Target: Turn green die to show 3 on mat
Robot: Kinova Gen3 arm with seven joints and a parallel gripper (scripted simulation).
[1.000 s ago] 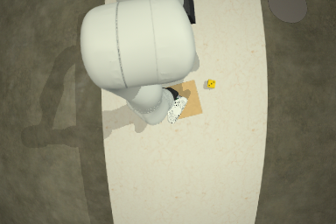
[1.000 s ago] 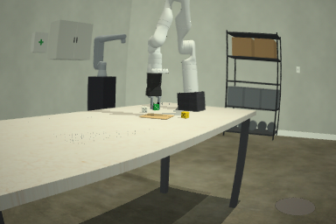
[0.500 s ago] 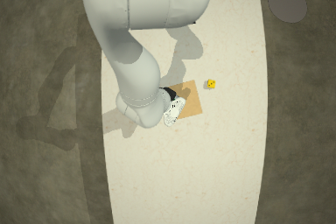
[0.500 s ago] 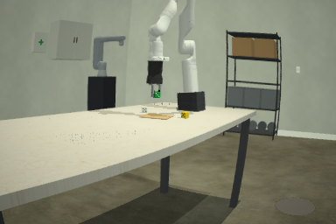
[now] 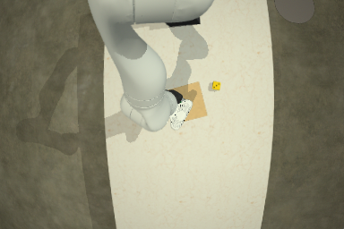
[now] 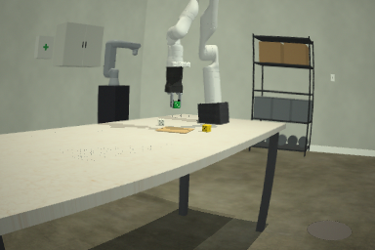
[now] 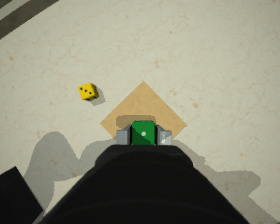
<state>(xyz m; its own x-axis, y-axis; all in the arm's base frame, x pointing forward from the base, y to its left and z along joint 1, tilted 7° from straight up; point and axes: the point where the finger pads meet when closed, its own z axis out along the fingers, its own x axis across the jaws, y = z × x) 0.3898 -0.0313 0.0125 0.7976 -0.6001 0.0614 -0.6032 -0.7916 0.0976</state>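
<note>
The tan mat is 12 cm below my hand. Round my hand: white die (13 cm to the right, 10 cm below, 10 cm behind); then green die (1 cm below); then yellow die (13 cm to the left, 10 cm below, 5 cm behind).
</note>
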